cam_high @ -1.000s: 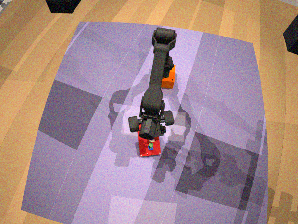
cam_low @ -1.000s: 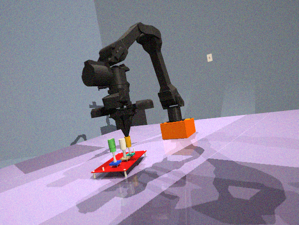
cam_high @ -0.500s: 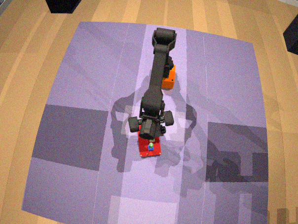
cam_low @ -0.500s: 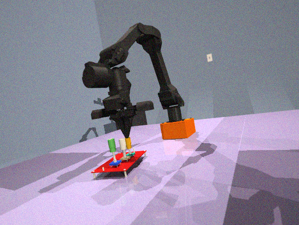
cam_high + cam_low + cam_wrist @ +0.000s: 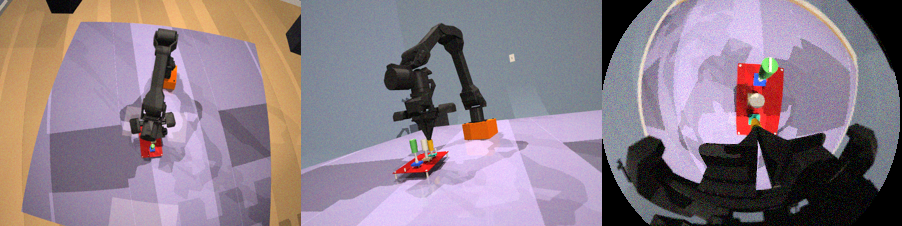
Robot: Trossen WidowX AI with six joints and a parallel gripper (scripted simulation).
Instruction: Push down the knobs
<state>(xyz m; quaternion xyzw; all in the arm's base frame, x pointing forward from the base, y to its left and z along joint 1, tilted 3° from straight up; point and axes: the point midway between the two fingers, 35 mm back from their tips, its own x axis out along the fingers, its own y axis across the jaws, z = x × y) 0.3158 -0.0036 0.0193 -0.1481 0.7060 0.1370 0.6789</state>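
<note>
The yellow knob is 20 mm below my gripper tip.
</note>
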